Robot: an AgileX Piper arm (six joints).
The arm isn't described. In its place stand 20 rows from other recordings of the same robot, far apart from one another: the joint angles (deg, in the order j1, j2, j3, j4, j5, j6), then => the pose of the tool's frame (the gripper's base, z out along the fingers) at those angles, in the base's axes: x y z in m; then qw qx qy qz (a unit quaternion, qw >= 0).
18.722 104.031 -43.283 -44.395 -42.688 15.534 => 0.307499 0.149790 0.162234 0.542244 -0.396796 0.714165 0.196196
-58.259 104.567 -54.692 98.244 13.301 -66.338 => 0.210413 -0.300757 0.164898 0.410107 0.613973 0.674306 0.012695
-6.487 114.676 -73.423 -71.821 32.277 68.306 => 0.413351 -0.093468 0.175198 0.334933 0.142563 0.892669 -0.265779
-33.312 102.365 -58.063 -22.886 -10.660 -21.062 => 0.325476 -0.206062 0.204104 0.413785 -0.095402 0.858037 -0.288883
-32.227 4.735 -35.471 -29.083 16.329 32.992 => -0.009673 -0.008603 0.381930 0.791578 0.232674 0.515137 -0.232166
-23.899 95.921 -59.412 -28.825 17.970 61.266 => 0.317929 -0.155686 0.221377 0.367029 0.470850 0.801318 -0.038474
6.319 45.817 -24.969 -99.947 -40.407 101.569 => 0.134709 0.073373 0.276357 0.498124 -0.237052 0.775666 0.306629
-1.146 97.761 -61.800 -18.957 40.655 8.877 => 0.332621 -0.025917 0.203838 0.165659 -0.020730 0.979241 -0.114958
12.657 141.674 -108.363 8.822 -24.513 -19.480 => 0.554739 0.118644 0.161826 0.681491 -0.131452 0.719744 -0.016068
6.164 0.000 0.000 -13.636 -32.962 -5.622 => 0.035882 0.015616 0.259938 0.892559 -0.145926 0.422847 -0.056953
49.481 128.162 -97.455 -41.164 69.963 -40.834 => 0.328963 0.298295 0.160693 0.021782 0.759334 -0.562451 0.326474
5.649 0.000 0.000 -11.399 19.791 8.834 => 0.053751 -0.000803 0.182724 0.612868 -0.031586 0.789527 -0.006457
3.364 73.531 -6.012 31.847 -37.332 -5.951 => 0.168568 -0.019260 0.149878 0.514670 0.206513 0.831402 -0.035192
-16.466 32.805 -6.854 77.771 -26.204 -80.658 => 0.089445 -0.067388 0.218062 0.552444 0.216325 0.754962 -0.279361
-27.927 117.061 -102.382 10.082 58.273 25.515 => 0.402258 -0.197892 0.253245 0.192138 0.467393 0.859370 0.078167
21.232 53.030 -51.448 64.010 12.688 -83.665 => 0.179130 0.088869 0.405272 0.689195 -0.318097 0.646377 0.077600
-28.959 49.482 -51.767 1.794 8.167 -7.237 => 0.160151 -0.088161 0.414958 0.670697 0.143559 0.697914 -0.206086
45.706 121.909 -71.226 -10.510 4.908 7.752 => 0.301869 0.307368 0.108033 0.317004 -0.383606 0.859466 0.116932
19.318 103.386 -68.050 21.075 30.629 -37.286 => 0.349492 0.140180 0.204213 0.263640 -0.337675 0.899137 0.089570
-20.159 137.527 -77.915 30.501 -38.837 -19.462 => 0.439326 -0.192138 0.064186 0.544974 0.267595 0.767775 -0.204738
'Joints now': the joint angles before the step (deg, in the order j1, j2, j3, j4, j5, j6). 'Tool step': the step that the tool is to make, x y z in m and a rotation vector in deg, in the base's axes. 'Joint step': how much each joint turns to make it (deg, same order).
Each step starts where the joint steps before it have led.
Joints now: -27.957, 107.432, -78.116, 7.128, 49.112, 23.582
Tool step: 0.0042, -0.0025, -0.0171, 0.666, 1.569, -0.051
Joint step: 0.001, 2.573, 0.012, -0.111, -0.894, 0.001
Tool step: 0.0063, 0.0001, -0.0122, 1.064, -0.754, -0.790
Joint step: 0.216, 1.937, 0.000, 1.618, -2.125, -0.007
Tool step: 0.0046, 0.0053, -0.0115, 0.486, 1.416, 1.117
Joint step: 1.028, 1.673, -0.010, -0.233, -0.184, 0.002
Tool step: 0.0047, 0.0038, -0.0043, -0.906, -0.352, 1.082
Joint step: 0.924, 0.687, -0.010, -0.648, -1.408, 0.005
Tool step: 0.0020, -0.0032, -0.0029, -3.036, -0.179, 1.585
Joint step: 0.210, 0.490, -0.010, -2.983, -1.969, -0.003
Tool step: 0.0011, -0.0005, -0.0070, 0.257, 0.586, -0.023
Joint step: 0.010, 1.013, 0.004, -0.009, -0.379, 0.011
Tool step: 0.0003, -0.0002, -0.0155, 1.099, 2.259, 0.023
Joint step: -0.013, 2.162, 0.024, 0.006, 0.328, -0.017
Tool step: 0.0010, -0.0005, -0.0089, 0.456, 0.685, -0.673
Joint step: 0.004, 1.289, -0.014, -0.002, -0.499, 0.661
